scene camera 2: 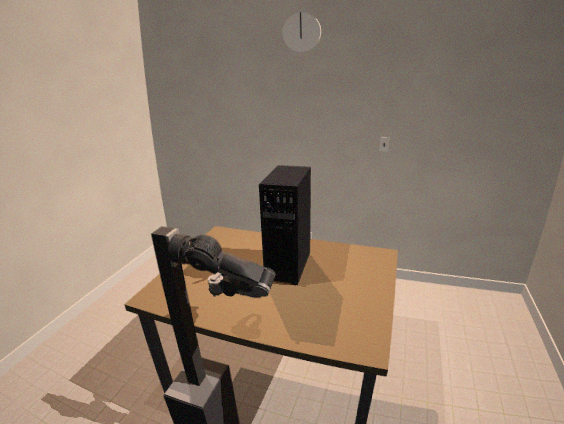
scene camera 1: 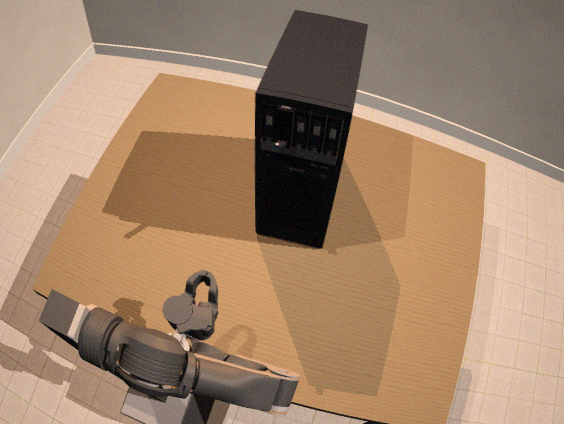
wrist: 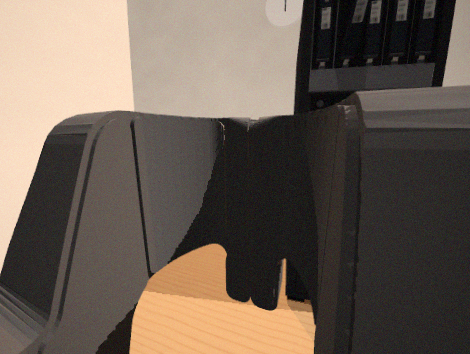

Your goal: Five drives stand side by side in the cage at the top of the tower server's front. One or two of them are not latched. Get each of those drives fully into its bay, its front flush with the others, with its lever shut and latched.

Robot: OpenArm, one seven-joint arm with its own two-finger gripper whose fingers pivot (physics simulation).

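Observation:
The black tower server (scene camera 1: 292,205) (scene camera 2: 280,250) (wrist: 301,70) stands upright at the back of the table. Its cage holds five drives. The second drive from the left (scene camera 1: 283,125) (wrist: 350,42) differs: its label looks tilted in the wrist view, and a bright lever end (scene camera 1: 279,144) (scene camera 2: 268,205) stands out low at its front. How far the drive body sticks out is unclear. The first drive (scene camera 1: 269,121) and the third (scene camera 1: 300,128), fourth (scene camera 1: 316,132) and fifth (scene camera 1: 332,134) look alike, levers upright. My gripper (scene camera 1: 203,274) (wrist: 261,208) is shut and empty, well in front of the tower; the arm hides it in scene camera 2.
The arm (scene camera 1: 150,355) (scene camera 2: 240,275) reaches over the front left of the wooden table (scene camera 1: 430,300) (scene camera 2: 370,310) from its post (scene camera 2: 180,310). Its forearm lies in front of the tower's lower left in scene camera 2. The grey wall (scene camera 2: 225,100) is behind the tower.

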